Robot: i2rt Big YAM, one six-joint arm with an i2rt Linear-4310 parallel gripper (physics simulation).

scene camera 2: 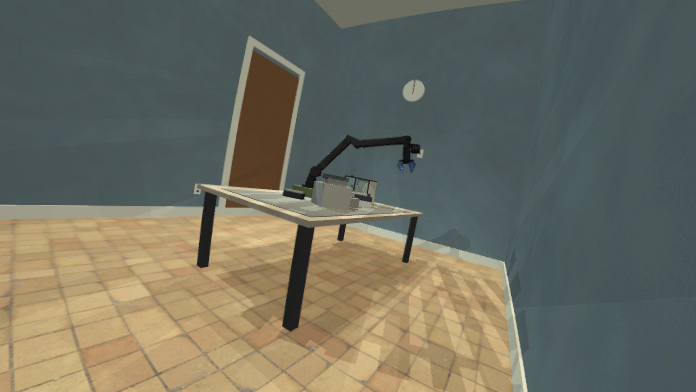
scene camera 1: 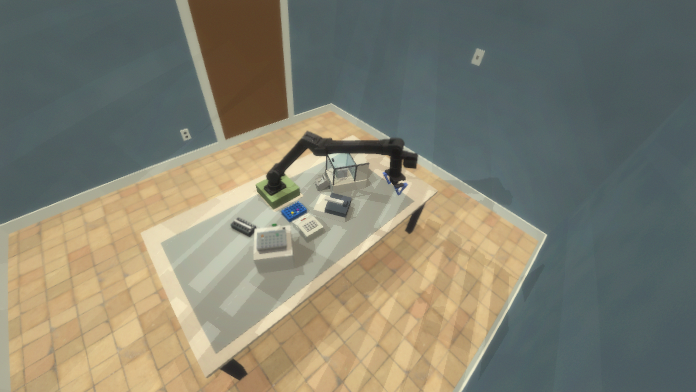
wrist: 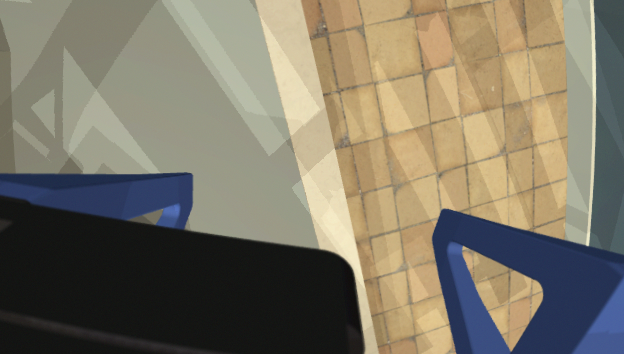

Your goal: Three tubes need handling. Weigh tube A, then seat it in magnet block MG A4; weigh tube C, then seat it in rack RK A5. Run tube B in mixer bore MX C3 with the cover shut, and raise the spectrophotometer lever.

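Seen in the pictures: gripper, fingertip midpoint: [scene camera 2: 406,173] [scene camera 1: 394,189] [wrist: 317,207]; arm's base, link origin: [scene camera 2: 310,187] [scene camera 1: 275,187].
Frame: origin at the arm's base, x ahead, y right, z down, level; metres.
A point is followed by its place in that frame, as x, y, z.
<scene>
My gripper [scene camera 1: 394,188] @[0.628, -0.333, -0.246] [scene camera 2: 406,170] @[0.628, -0.333, -0.246] [wrist: 317,207] @[0.628, -0.333, -0.246] is open and empty, high above the table's far right end. The blue rack [scene camera 1: 293,211] @[0.229, 0.031, 0.012], with small coloured spots in it, lies in front of the arm's green base. A black slotted block [scene camera 1: 243,226] @[0.115, 0.295, 0.031] lies left of it. The glass-walled balance [scene camera 1: 341,170] @[0.244, -0.338, -0.120] [scene camera 2: 362,187] @[0.261, -0.372, -0.072] stands between the arm base and the gripper. A dark and white instrument [scene camera 1: 338,205] @[0.378, -0.199, -0.025] stands right of the rack. A pale box with a grey gridded top [scene camera 1: 272,240] @[0.401, 0.270, -0.123] [scene camera 2: 332,194] @[0.430, 0.333, -0.013] stands at the front left. I cannot tell tubes A, B and C apart, nor the lever's position.
A cream keypad unit [scene camera 1: 309,226] @[0.374, 0.029, 0.006] lies beside the blue rack. A small grey device [scene camera 1: 321,181] @[0.127, -0.259, 0.000] stands beside the balance. The green base [scene camera 1: 278,192] @[0.048, 0.009, -0.002] carries the arm. The table's pale edge [scene camera 1: 320,279] @[0.630, 0.172, 0.069] [wrist: 311,170] @[0.640, -0.246, 0.069] runs below the gripper in the wrist view, with tiled floor beyond.
</scene>
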